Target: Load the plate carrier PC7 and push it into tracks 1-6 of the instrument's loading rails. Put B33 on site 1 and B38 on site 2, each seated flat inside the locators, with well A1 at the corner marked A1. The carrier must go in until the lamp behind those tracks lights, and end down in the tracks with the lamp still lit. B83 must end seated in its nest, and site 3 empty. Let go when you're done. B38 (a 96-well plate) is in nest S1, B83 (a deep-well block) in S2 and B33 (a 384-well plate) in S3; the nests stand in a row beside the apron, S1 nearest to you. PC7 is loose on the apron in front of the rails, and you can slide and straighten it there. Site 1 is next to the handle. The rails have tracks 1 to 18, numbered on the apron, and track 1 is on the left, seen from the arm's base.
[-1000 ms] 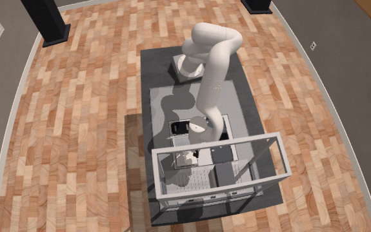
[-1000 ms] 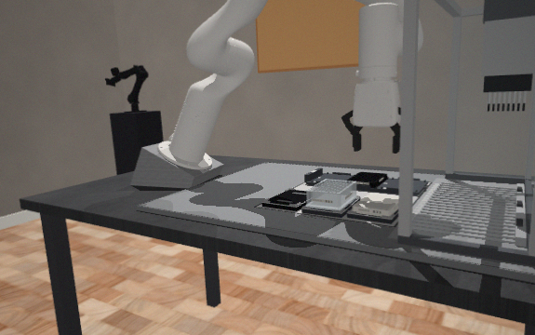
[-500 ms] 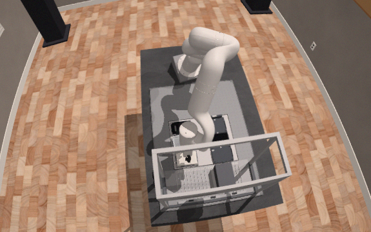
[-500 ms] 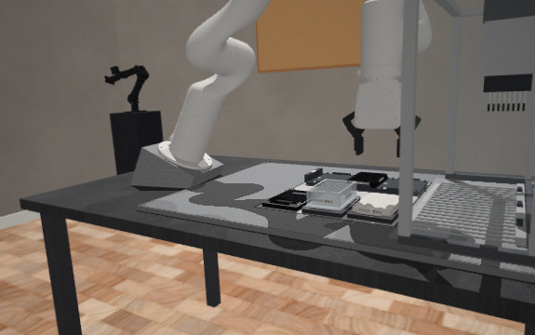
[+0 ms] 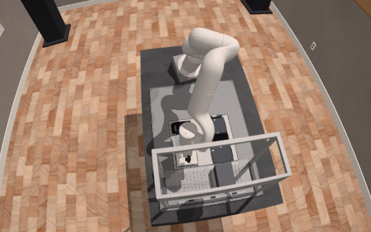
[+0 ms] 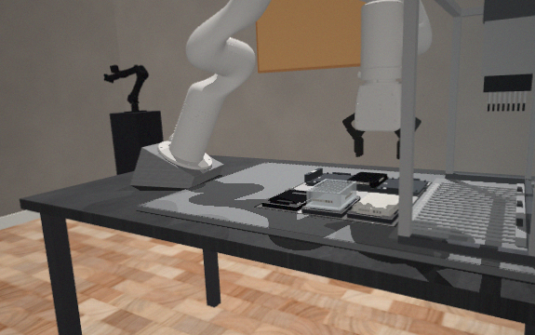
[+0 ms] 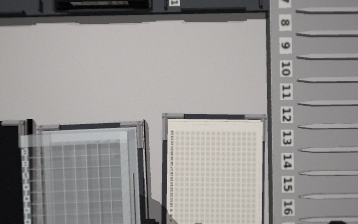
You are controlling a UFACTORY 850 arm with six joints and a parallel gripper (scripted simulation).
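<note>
Now: the nest S3 13 cm below my hand. Also, from my hand: nest S1: 22 cm behind, 13 cm below, 1 cm to the left; then black 96-well plate B38: 24 cm to the left, 12 cm below, 8 cm behind; then frame post: 17 cm to the right, 11 cm above, 8 cm ahead.
</note>
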